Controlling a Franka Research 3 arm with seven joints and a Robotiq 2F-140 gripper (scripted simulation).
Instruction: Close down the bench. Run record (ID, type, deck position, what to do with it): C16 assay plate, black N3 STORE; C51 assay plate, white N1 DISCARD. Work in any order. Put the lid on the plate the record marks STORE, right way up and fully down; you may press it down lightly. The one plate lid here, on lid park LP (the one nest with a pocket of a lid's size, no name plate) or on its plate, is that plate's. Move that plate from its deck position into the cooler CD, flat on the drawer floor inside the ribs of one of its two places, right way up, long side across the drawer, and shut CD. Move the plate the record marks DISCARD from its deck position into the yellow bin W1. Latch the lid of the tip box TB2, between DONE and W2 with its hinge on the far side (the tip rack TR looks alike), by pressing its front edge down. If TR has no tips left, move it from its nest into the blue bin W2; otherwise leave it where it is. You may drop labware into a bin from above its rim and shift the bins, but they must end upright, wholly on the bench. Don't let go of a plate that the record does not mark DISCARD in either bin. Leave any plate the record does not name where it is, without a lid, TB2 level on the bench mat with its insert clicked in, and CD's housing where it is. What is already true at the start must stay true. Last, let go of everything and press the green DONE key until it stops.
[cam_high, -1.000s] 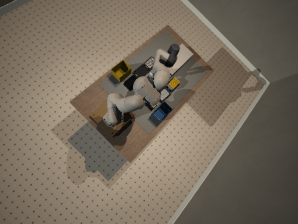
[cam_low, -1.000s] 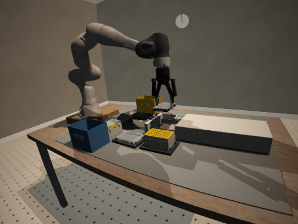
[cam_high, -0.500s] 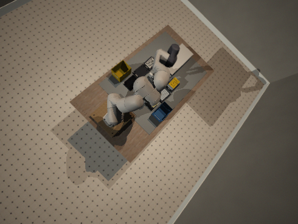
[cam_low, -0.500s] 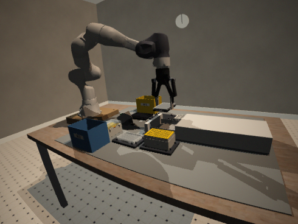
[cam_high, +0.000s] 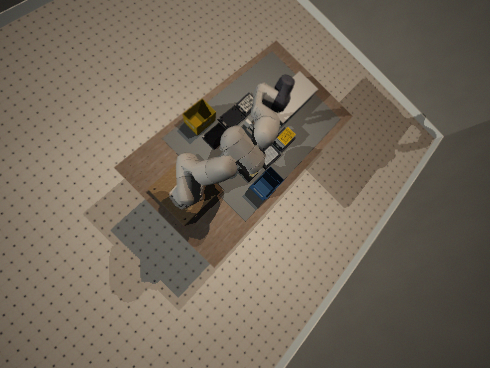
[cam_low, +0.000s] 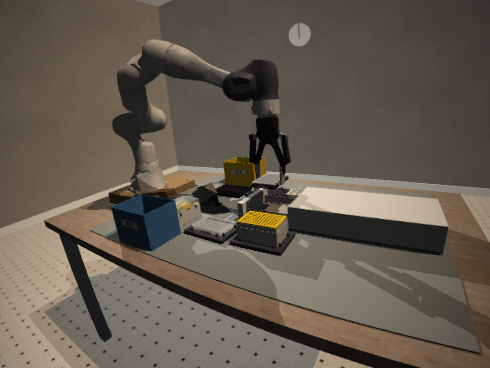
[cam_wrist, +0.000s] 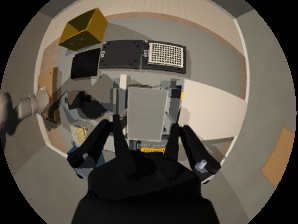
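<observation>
The cooler drawer lies 3 cm ahead of my hand, 1 cm to the left of it and 12 cm below it. The rest, counted from my hand: tip rack TR: 7 cm ahead, 18 cm to the right, 10 cm below; grey plate lid: 1 cm below; cooler CD: 17 cm ahead, 3 cm to the left, 12 cm below.
</observation>
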